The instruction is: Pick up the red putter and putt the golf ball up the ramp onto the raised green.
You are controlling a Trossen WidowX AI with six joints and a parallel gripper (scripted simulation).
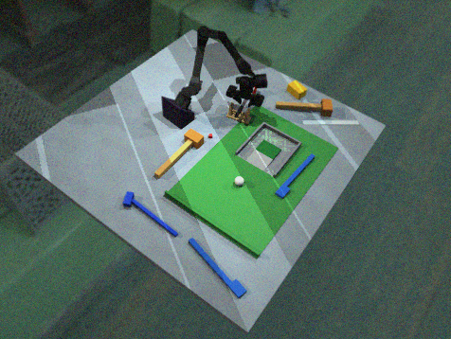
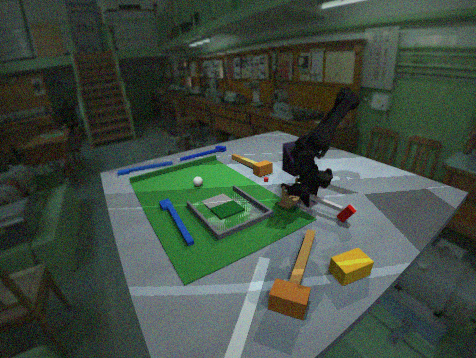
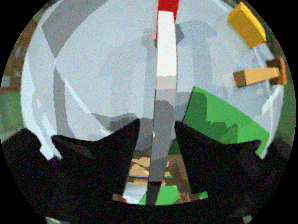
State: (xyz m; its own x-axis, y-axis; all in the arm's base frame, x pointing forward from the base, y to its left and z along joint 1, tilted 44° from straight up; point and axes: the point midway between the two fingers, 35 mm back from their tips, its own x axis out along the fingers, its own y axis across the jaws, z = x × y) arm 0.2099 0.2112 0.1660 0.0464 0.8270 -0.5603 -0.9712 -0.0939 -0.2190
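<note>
My gripper tip is 250 mm short of the white golf ball, 420 mm to the left of it and 10 mm below it. The rest, counted from my gripper tip: tiny red cube (20 mm behind, 280 mm to the right, 10 mm below); yellow block (160 mm ahead, 280 mm to the left, 10 mm above); red putter (10 mm behind, 20 mm to the left, 30 mm above).
</note>
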